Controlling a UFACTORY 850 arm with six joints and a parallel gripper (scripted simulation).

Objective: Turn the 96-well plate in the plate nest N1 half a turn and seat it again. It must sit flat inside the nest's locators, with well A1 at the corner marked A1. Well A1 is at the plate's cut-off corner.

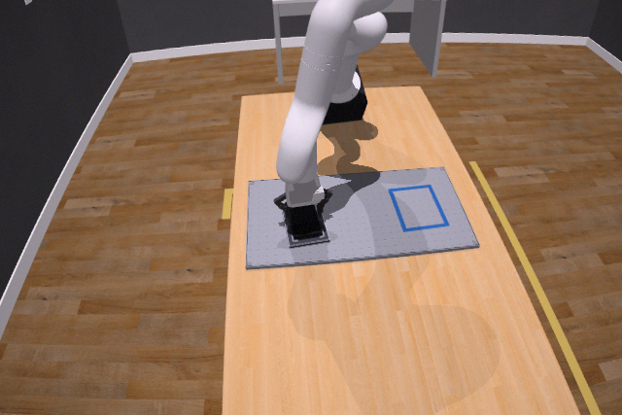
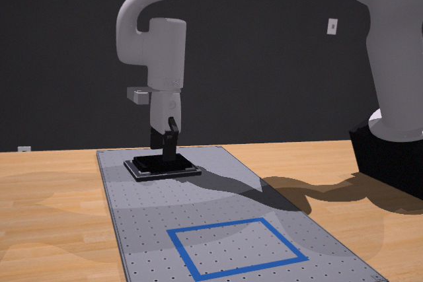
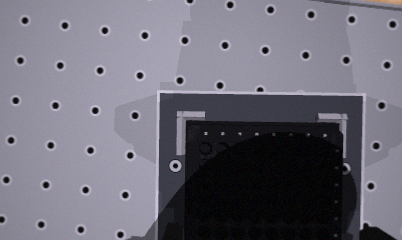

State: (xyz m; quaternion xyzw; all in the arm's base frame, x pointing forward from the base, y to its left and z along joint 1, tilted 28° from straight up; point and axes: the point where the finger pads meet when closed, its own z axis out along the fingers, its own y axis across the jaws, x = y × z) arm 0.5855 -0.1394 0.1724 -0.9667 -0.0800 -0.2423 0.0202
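The black 96-well plate is 30 mm below my hand. From my hand the other things lie so: plate nest N1 (40 mm below).
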